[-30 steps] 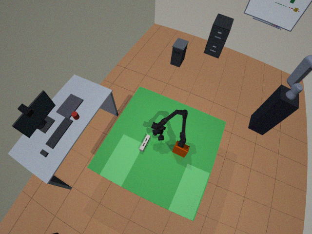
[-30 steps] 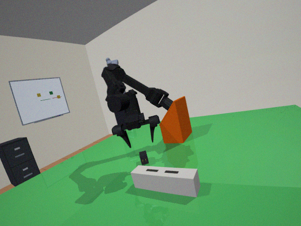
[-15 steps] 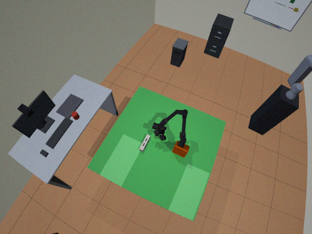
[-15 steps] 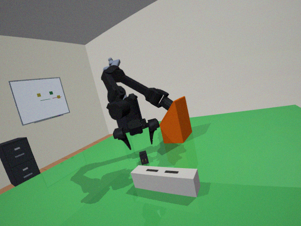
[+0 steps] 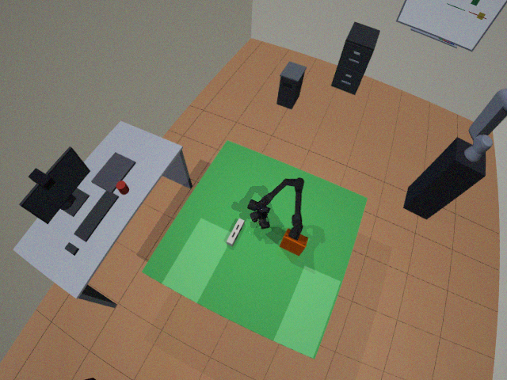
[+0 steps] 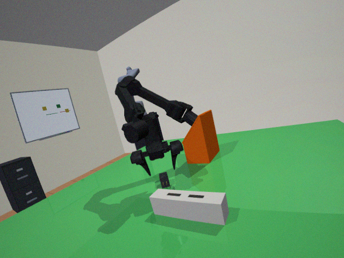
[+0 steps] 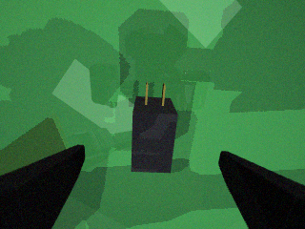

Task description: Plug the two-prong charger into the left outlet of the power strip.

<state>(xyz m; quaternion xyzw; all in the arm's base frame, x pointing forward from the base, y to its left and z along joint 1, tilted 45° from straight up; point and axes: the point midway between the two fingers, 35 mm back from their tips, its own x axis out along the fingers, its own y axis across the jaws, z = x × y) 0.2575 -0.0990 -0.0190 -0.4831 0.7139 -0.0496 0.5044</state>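
Right now my gripper tip is 1 cm short of the two-prong charger, 1 cm to the right of it and 3 cm above it.
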